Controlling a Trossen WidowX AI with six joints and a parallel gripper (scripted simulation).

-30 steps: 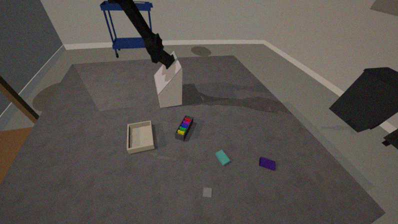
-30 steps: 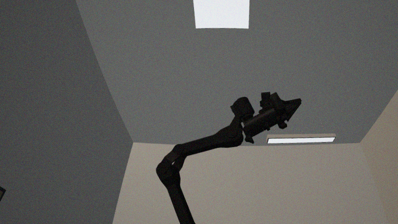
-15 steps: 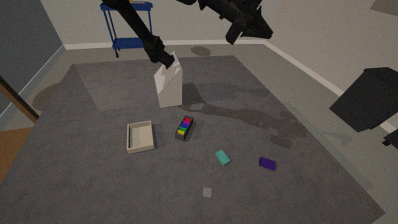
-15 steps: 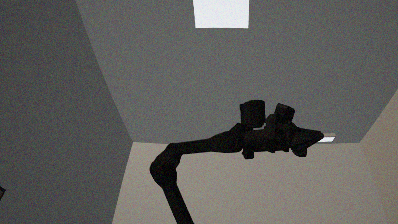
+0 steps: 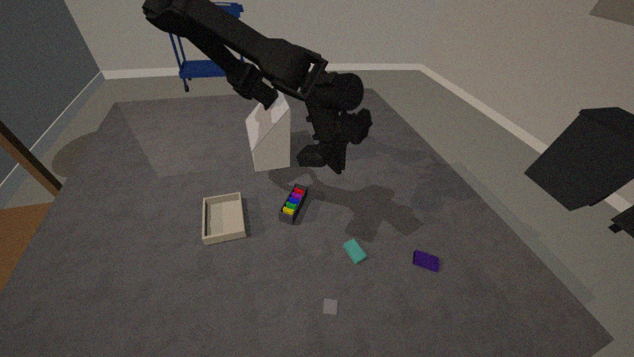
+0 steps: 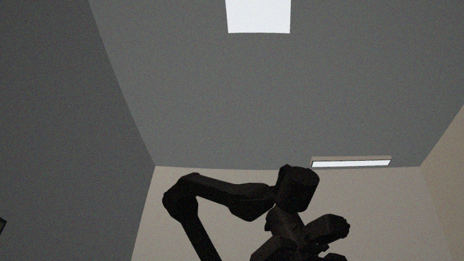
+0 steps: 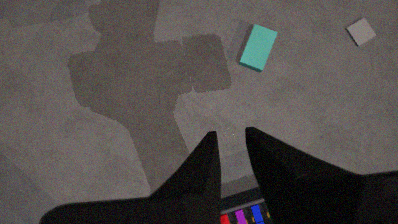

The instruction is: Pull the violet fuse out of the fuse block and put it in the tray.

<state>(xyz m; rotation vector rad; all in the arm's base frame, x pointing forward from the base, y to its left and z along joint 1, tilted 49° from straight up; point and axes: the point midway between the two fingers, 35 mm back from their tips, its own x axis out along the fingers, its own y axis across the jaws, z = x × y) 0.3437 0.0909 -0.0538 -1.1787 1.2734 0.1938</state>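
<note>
The violet fuse lies 7 cm behind my gripper tip, 9 cm to the right of it and 15 cm below it. From my gripper tip the other things lie so: beige tray: 5 cm behind, 29 cm to the right, 18 cm below; grey tile: 23 cm ahead, 8 cm to the right, 18 cm below.
</note>
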